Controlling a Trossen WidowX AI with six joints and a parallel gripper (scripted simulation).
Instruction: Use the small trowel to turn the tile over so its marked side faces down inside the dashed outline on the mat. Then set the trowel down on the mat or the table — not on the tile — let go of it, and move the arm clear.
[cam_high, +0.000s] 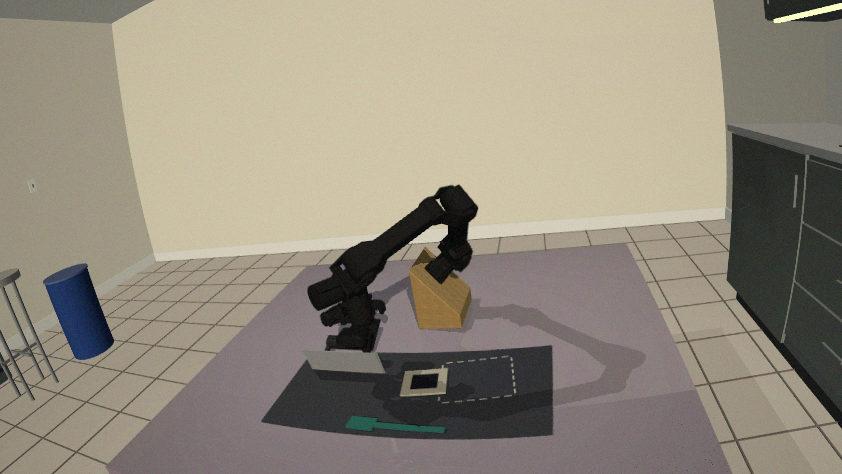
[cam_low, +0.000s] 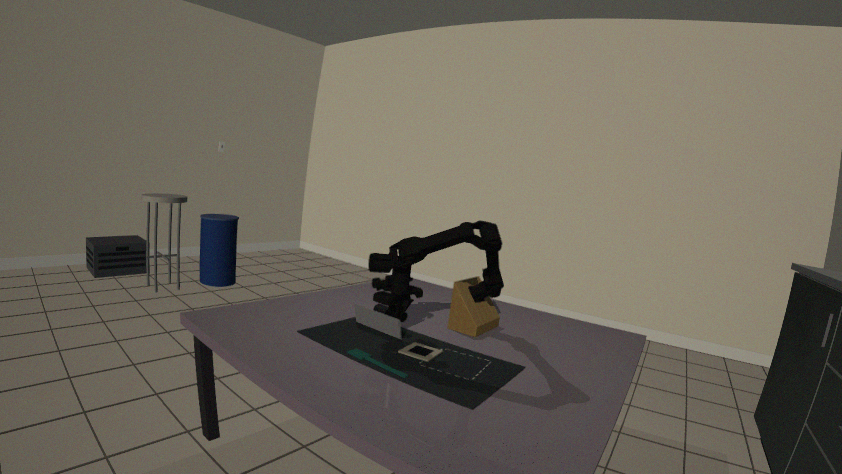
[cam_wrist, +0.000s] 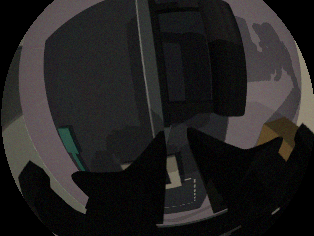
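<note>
My gripper tip is now 5 cm to the left of the trowel, 2 cm past it and 1 cm above it. The rest, counted from my gripper tip: green flat marking: 20 cm ahead, 10 cm to the left, 6 cm below; dark mat: 11 cm to the left, 8 cm below, 6 cm ahead; tile: 14 cm to the left, 6 cm below, 3 cm ahead.
</note>
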